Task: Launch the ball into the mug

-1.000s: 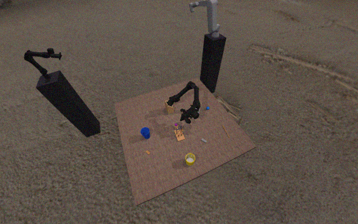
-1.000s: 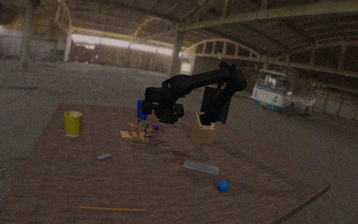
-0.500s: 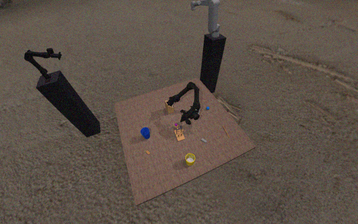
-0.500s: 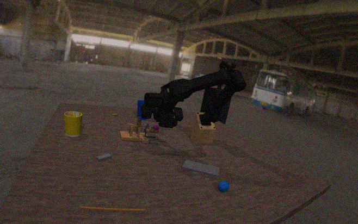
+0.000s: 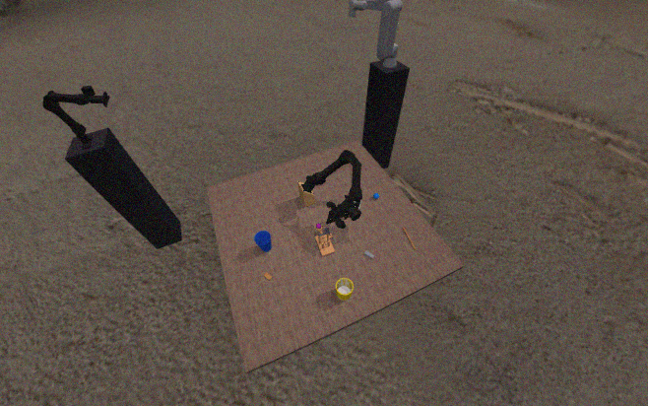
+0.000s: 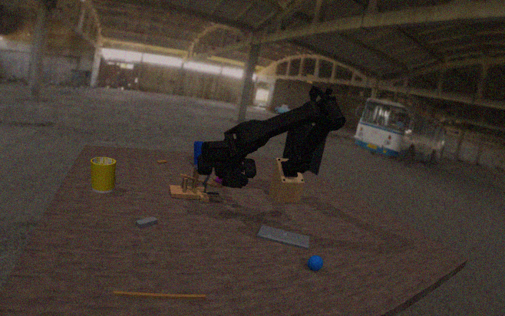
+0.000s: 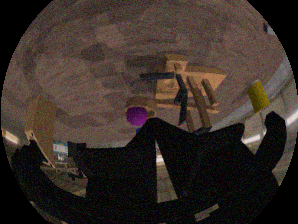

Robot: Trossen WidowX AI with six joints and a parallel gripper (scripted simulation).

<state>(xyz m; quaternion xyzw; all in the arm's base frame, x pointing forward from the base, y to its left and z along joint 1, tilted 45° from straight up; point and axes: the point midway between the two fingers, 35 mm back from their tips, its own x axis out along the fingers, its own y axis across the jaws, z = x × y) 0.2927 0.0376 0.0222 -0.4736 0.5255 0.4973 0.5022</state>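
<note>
Now: the small purple ball 50 mm to the right of my gripper tip, 30 mm below it and 20 mm behind it. The rest, counted from my gripper tip: small grey block: 260 mm ahead, 160 mm to the left, 80 mm below; then catapult: 50 mm ahead, 40 mm below, 30 mm to the right; then grey slab: 270 mm to the left, 120 mm behind, 90 mm below.
</note>
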